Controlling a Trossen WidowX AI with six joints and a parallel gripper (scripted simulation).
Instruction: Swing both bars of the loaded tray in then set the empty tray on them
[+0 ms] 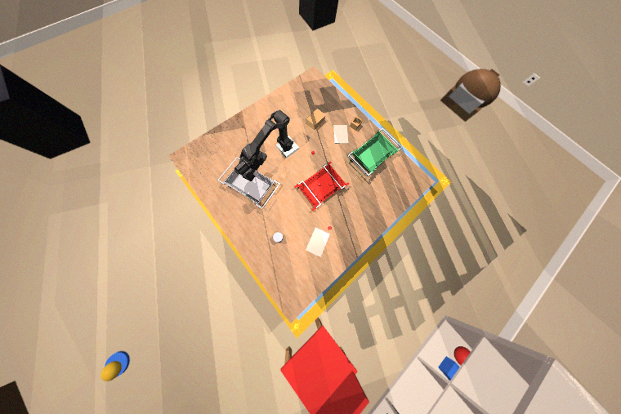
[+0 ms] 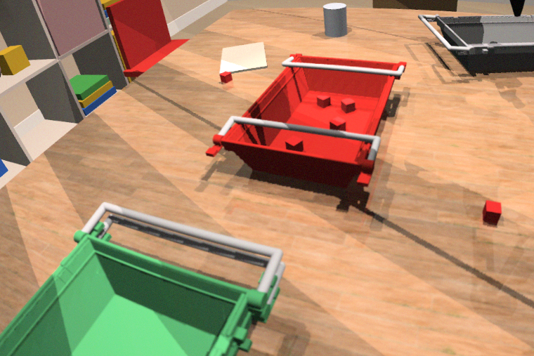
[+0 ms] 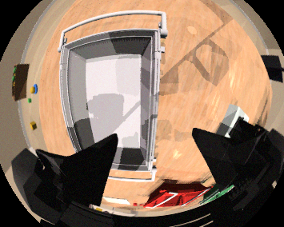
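Now: gripper tip 8 cm to the left of the grey tray, 5 cm above it and 3 cm short of it. From my gripper tip the other things lie so: grey cylinder: 42 cm ahead, 9 cm to the right, 6 cm below.
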